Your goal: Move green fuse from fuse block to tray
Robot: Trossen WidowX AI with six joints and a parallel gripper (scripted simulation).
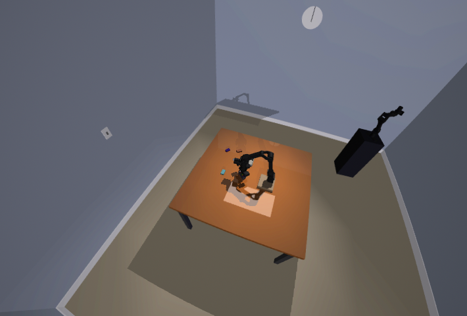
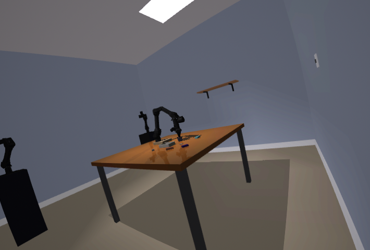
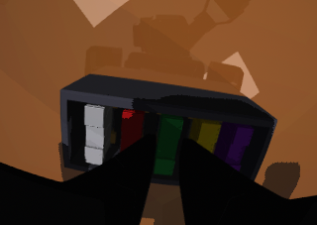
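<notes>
My gripper tip is now 2 cm past the grey tray, 21 cm to the left of it and 3 cm above it. Round my gripper tip: blue piece (26 cm ahead, 32 cm to the right, 3 cm below); cyan piece (21 cm ahead, 2 cm to the left, 3 cm below).
</notes>
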